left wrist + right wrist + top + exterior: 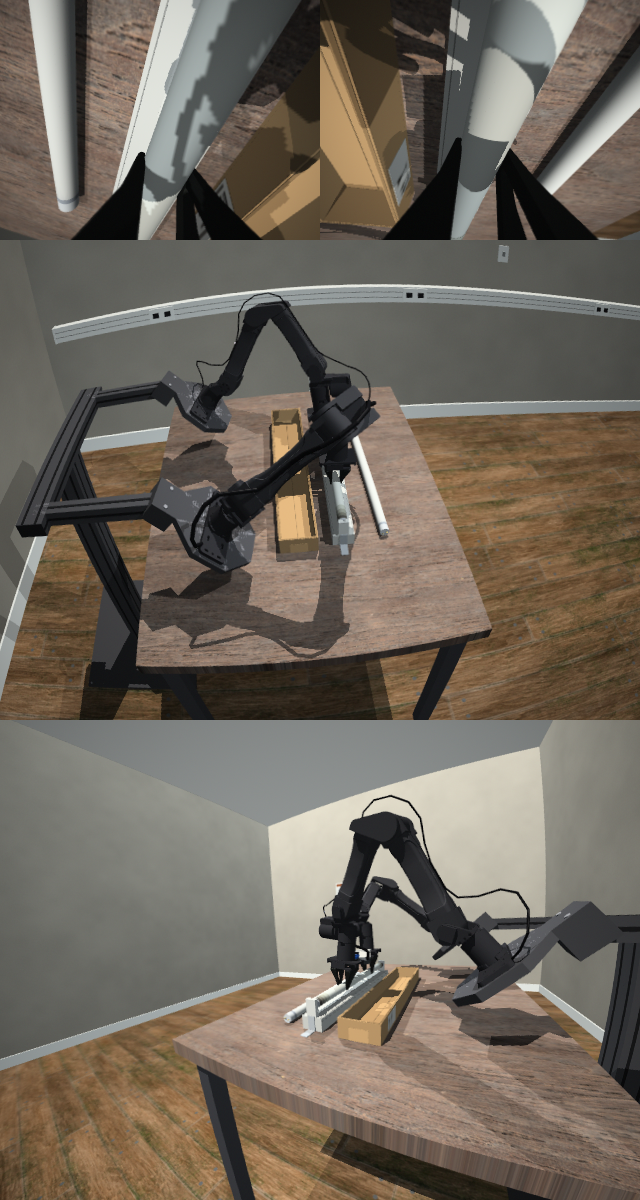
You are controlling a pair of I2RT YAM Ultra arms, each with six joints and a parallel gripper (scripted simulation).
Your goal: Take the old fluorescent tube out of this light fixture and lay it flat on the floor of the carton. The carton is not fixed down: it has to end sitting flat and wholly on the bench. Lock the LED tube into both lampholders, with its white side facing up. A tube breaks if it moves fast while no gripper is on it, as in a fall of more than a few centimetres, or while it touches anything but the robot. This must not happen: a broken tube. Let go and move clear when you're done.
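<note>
My right hand is 2 cm short of the old fluorescent tube and 12 cm to the right of it. Also, from my right hand: light fixture (2 cm ahead, 12 cm to the left, 1 cm below); then carton (11 cm behind, 13 cm to the left, 4 cm below); then LED tube (12 cm ahead, 11 cm to the left, 6 cm below).
My left gripper is now 120 mm to the left of the old fluorescent tube and 20 mm past it. From my left hand the other things lie so: light fixture (120 mm to the right, 20 mm behind, 10 mm below); then carton (140 mm behind, 100 mm to the right, 40 mm below); then LED tube (130 mm to the right, 90 mm ahead, 50 mm below).
</note>
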